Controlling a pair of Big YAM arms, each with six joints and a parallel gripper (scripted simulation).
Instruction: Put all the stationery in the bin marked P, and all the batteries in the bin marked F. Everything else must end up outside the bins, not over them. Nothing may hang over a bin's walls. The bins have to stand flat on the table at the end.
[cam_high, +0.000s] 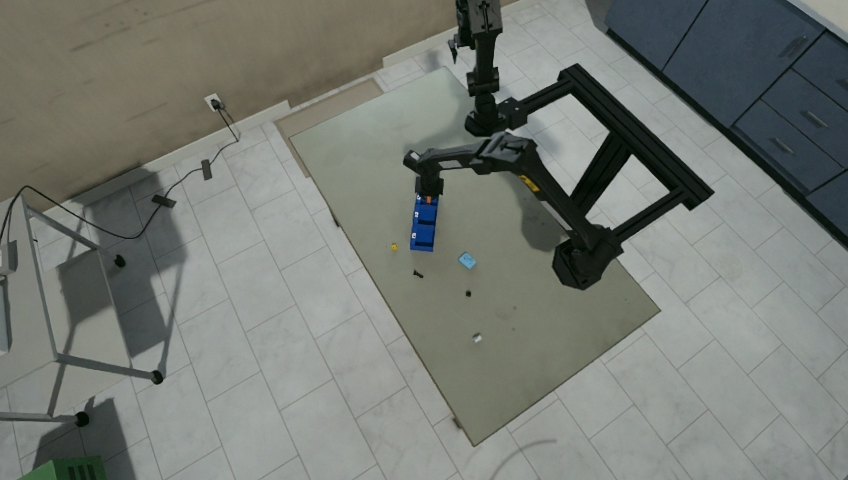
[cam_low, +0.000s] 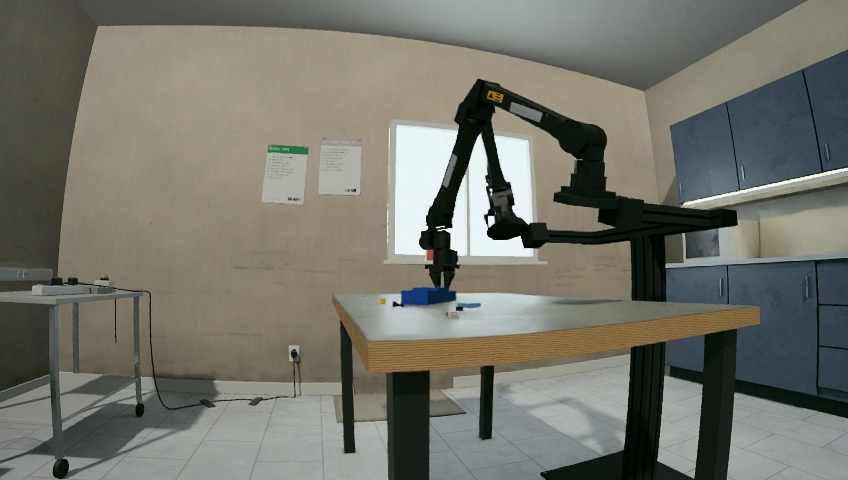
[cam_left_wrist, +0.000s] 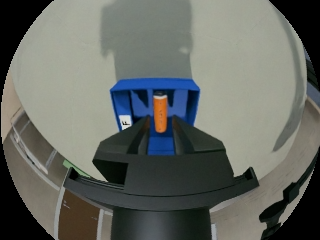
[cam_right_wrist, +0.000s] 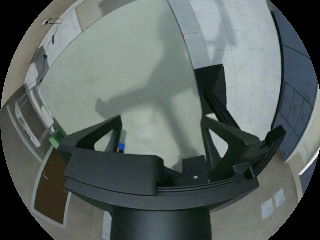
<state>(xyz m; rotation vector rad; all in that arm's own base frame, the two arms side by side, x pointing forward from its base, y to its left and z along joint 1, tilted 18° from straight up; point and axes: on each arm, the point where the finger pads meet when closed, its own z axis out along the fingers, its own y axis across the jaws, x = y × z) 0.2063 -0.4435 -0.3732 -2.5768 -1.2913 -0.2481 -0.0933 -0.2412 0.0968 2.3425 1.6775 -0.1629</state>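
Now: the orange battery 20 mm below my left hand. From my left hand the other things lie so: light blue pad 20 mm behind, 290 mm to the left, 20 mm below; then yellow piece 200 mm ahead, 130 mm to the left, 20 mm below; then blue three-compartment bin row 50 mm ahead, 70 mm to the left, 10 mm below.
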